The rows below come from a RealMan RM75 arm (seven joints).
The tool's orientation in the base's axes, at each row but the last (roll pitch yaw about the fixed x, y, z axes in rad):
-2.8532 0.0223 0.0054
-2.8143 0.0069 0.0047
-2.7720 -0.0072 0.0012
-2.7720 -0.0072 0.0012
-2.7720 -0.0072 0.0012
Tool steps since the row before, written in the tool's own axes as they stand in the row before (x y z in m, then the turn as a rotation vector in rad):
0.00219 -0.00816 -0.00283 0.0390 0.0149 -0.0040
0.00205 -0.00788 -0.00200 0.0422 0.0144 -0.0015
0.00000 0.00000 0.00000 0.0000 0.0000 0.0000
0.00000 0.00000 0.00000 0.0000 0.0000 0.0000
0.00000 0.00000 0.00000 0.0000 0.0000 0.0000
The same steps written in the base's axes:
0.00226 0.00703 0.00498 0.0391 -0.0152 -0.0013
0.00205 0.00683 0.00441 0.0422 -0.0139 -0.0035
0.00000 0.00000 0.00000 0.0000 0.0000 0.0000
0.00000 0.00000 0.00000 0.0000 0.0000 0.0000
0.00000 0.00000 0.00000 0.0000 0.0000 0.0000

